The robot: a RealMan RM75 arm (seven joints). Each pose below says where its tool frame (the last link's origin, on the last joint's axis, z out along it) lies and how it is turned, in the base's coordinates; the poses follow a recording.
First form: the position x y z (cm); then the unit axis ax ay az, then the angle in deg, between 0 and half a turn.
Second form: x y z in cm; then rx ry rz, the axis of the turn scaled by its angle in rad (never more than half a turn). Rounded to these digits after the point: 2 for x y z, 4 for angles.
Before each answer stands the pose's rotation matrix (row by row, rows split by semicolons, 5 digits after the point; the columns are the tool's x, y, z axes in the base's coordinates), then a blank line. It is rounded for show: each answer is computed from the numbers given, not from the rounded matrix.
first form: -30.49, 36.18, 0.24, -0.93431, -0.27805, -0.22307, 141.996
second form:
0.77280 0.60183 0.20144; 0.32714 -0.64974 0.68617; 0.54384 -0.46437 -0.69900

-30.49, 36.18, 0.24, -2.3155, -0.6891, -0.5528
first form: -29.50, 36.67, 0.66, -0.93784, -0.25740, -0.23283, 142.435
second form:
0.78405 0.57469 0.23451; 0.29080 -0.67389 0.67920; 0.54836 -0.46433 -0.69548

-29.50, 36.67, 0.66, -2.3314, -0.6399, -0.5788
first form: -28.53, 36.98, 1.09, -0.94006, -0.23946, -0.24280, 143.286
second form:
0.79048 0.55071 0.26806; 0.26041 -0.69832 0.66673; 0.55437 -0.45724 -0.69542

-28.53, 36.98, 1.09, -2.3509, -0.5988, -0.6072
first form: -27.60, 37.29, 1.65, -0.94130, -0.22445, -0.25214, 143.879
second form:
0.79400 0.53057 0.29675; 0.23330 -0.71670 0.65720; 0.56137 -0.45258 -0.69285

-27.60, 37.29, 1.65, -2.3638, -0.5636, -0.6332
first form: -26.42, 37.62, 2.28, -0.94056, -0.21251, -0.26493, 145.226
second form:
0.78990 0.51516 0.33266; 0.21296 -0.73915 0.63899; 0.57507 -0.43389 -0.69357

-26.42, 37.62, 2.28, -2.3840, -0.5386, -0.6715
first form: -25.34, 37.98, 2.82, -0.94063, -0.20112, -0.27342, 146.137
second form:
0.78913 0.49862 0.35869; 0.19392 -0.75633 0.62478; 0.58282 -0.42348 -0.69354

-25.34, 37.98, 2.82, -2.3992, -0.5130, -0.6974
